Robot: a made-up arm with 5 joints.
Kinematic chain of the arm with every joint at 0, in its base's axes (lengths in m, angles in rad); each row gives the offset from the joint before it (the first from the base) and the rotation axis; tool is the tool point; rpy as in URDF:
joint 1: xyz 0 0 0.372 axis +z
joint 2: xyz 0 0 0 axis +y
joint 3: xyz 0.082 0 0.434 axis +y
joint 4: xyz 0.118 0 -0.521 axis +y
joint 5: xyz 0.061 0 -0.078 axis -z
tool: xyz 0 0 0 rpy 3.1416 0 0
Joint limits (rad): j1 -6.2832..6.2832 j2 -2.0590..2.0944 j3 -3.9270..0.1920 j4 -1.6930..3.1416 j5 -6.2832..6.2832
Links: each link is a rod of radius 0.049 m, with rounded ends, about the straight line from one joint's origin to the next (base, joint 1, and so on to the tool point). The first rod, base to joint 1, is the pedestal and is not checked.
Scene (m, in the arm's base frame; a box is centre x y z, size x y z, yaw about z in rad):
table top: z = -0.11
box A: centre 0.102 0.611 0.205 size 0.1 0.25 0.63 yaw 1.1
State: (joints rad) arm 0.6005 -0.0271 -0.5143 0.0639 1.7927
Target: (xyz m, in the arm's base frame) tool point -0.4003 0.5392 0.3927
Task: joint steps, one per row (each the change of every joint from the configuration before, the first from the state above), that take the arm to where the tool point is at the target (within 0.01 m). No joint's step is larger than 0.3 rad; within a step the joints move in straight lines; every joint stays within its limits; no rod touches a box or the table.
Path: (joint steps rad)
1: -0.0234 0.1406 0.1766 -0.2700 -0.1171
2: -0.0233 0.1407 0.1765 -0.2701 -0.1170
3: -0.0234 0.1406 0.1766 -0.2700 -0.1171
4: -0.0233 0.1406 0.1766 -0.2700 -0.1171
5: 0.2837 -0.0519 -0.1740 0.1782 0.0781
6: 0.2837 -0.0520 -0.1740 0.1782 0.0780
7: 0.2838 -0.0520 -0.1740 0.1781 0.0781
8: 0.2837 -0.0520 -0.1740 0.1782 0.0780
9: 0.2837 -0.0520 -0.1740 0.1782 0.0781
10: 0.2837 -0.0519 -0.1740 0.1782 0.0780

